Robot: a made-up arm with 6 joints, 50 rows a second.
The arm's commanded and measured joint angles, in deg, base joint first. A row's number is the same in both.
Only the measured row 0 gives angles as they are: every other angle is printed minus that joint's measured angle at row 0.
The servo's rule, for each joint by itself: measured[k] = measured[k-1] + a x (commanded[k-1-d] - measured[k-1]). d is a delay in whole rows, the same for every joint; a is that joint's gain. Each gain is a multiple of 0.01, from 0.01 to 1. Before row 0 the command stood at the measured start. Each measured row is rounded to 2 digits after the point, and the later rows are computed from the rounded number. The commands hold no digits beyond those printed.
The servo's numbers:
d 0
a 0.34 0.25 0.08 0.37 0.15 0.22
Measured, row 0:
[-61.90 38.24 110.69 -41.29 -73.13 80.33]
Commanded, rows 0 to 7:
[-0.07 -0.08 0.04 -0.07 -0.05 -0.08]
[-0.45 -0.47 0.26 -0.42 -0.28 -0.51]
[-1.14 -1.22 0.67 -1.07 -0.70 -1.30]
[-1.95 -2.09 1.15 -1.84 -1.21 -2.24]
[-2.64 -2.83 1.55 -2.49 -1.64 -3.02]
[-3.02 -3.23 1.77 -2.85 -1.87 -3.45]
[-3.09 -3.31 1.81 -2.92 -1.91 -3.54]
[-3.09 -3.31 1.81 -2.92 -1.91 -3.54]
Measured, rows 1 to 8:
[-0.02 -0.02 0.00 -0.03 -0.01 -0.02]
[-0.17 -0.13 0.02 -0.17 -0.05 -0.13]
[-0.50 -0.40 0.07 -0.50 -0.15 -0.39]
[-0.99 -0.82 0.16 -1.00 -0.31 -0.80]
[-1.55 -1.32 0.27 -1.55 -0.51 -1.29]
[-2.05 -1.80 0.39 -2.03 -0.71 -1.77]
[-2.40 -2.18 0.50 -2.36 -0.89 -2.16]
[-2.63 -2.46 0.60 -2.57 -1.04 -2.46]

